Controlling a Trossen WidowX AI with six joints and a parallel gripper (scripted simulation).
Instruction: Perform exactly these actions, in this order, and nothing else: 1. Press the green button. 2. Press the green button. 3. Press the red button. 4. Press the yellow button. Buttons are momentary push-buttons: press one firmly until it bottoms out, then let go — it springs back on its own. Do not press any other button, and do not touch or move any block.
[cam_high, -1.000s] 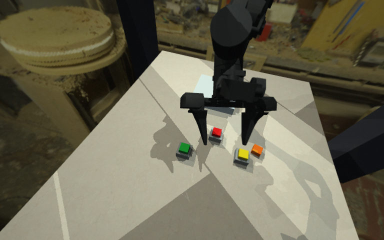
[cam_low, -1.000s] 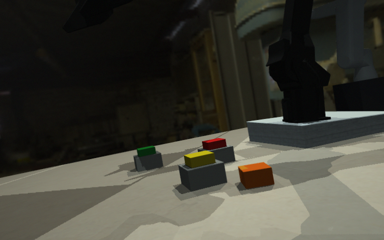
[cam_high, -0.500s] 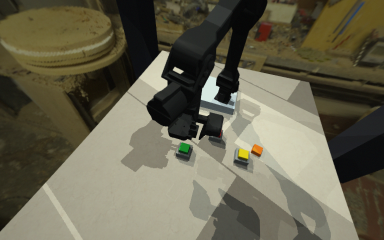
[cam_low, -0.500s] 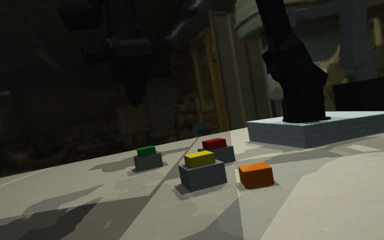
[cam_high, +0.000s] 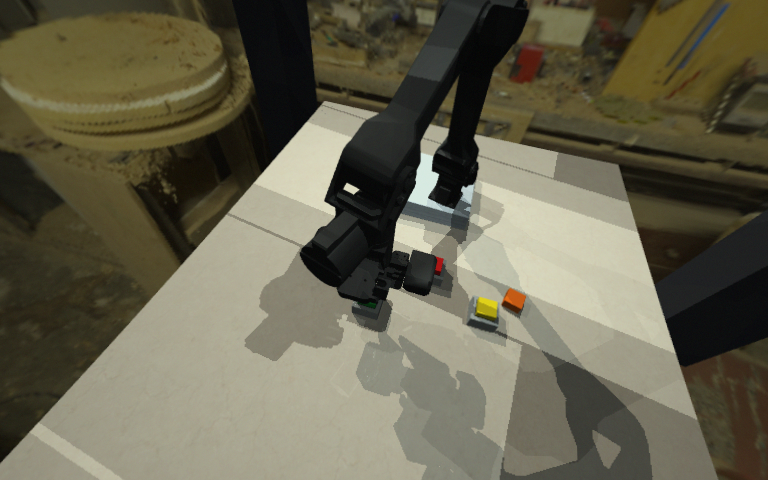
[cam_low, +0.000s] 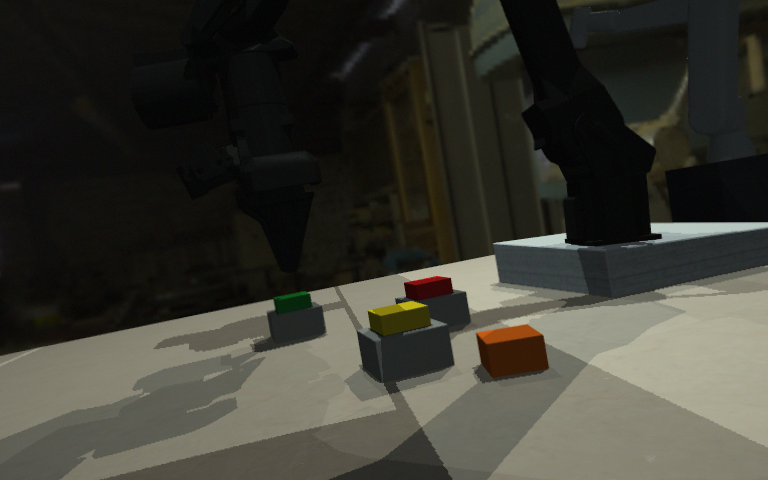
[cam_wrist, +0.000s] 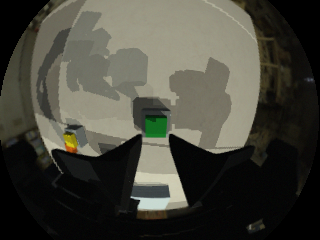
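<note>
Right now my gripper tip is 3 cm above the green button. Round my gripper tip: yellow button (19 cm to the left, 8 cm behind, 3 cm below); then orange block (23 cm to the left, 14 cm behind, 5 cm below); then red button (12 cm behind, 7 cm to the left, 3 cm below).
</note>
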